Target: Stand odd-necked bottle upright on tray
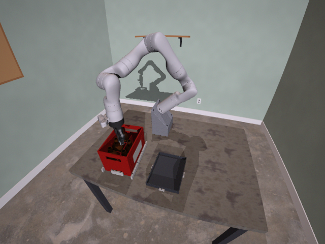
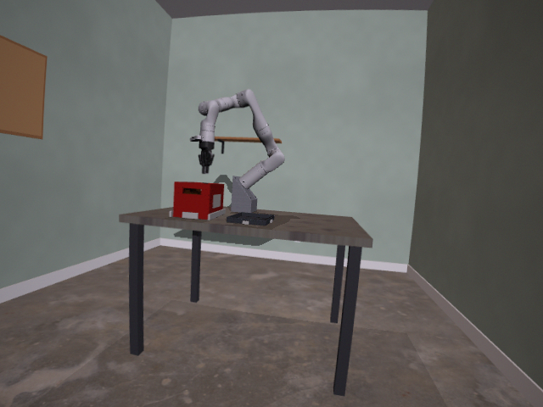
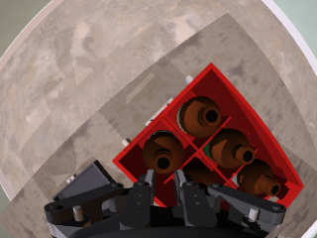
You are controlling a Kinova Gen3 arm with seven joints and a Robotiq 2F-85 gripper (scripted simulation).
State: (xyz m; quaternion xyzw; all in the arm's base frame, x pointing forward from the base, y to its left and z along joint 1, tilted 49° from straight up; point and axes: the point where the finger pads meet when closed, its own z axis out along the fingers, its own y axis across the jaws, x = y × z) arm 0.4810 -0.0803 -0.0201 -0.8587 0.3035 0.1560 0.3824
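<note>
My gripper is now 16 cm above the crate, 8 cm past it and 5 cm to the left of it. From my hand the other things lie so: dark tray (25 cm to the left, 23 cm below, 5 cm behind).
</note>
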